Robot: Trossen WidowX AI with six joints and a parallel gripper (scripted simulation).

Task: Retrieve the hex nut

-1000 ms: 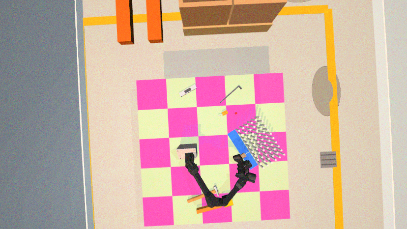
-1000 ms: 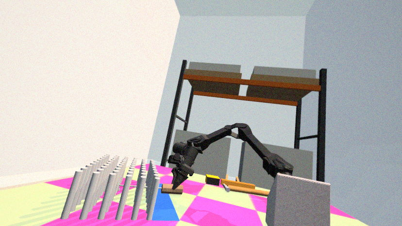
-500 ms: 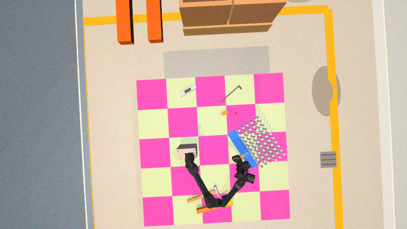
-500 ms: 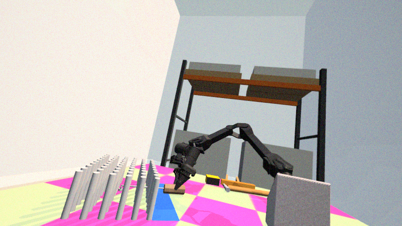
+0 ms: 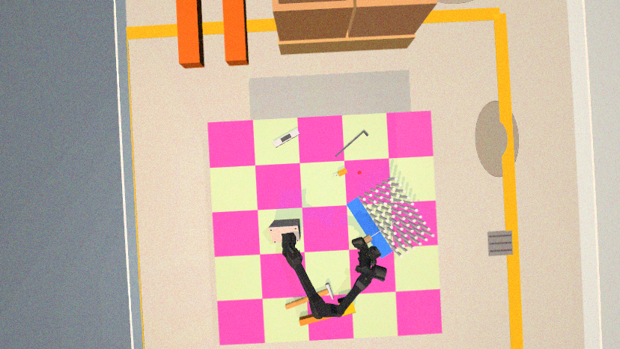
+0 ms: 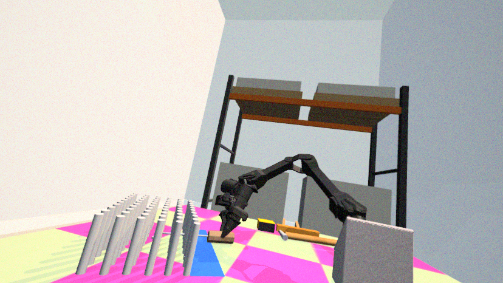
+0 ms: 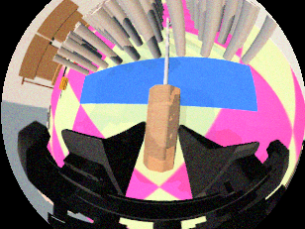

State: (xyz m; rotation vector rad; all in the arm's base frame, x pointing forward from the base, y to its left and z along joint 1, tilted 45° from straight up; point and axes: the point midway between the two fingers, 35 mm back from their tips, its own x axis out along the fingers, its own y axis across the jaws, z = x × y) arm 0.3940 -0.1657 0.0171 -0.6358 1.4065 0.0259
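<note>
Right now my gripper tip is 50 mm short of the blue taped strip, 70 mm to the right of it and 20 mm above it. Round my gripper tip: orange-handled tool 80 mm behind, 410 mm to the left; grey block 360 mm behind, 650 mm to the left; red piece 30 mm ahead, 390 mm to the left, 10 mm below.
</note>
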